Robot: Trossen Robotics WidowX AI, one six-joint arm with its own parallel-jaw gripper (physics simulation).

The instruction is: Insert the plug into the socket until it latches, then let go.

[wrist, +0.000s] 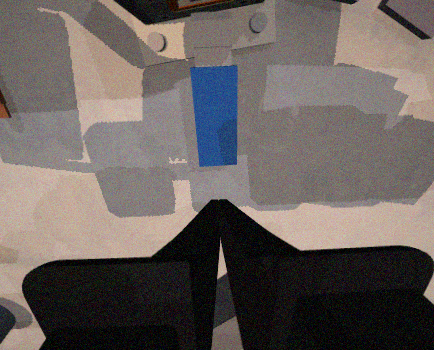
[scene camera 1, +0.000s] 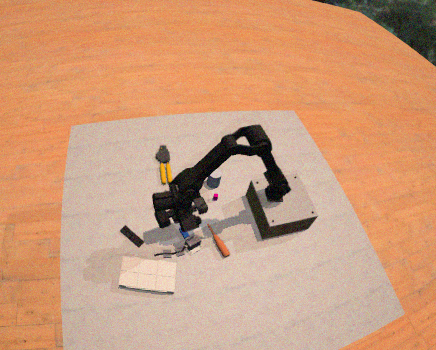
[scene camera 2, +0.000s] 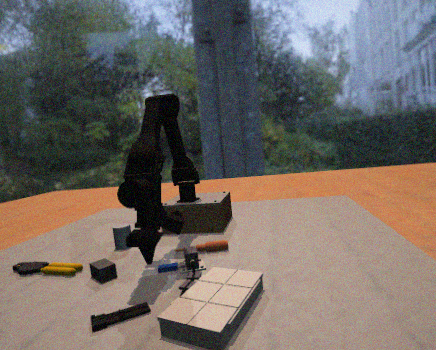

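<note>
The blue plug lies low, lengthwise in the wrist view, with its far end facing the socket. The socket is a dark block on a light base; its grey mounting plate with two round pegs shows at the top of the wrist view. A short grey piece shows between plug and plate; how deep the plug sits cannot be told. My gripper is shut and empty, its fingertips together, apart from the plug and beyond its near end. The fingertips are hidden in scene camera 1.
An orange screwdriver lies beside the socket. A tiled box, black bar, dark cube, yellow-handled pliers, grey cylinder and magenta cube are around.
</note>
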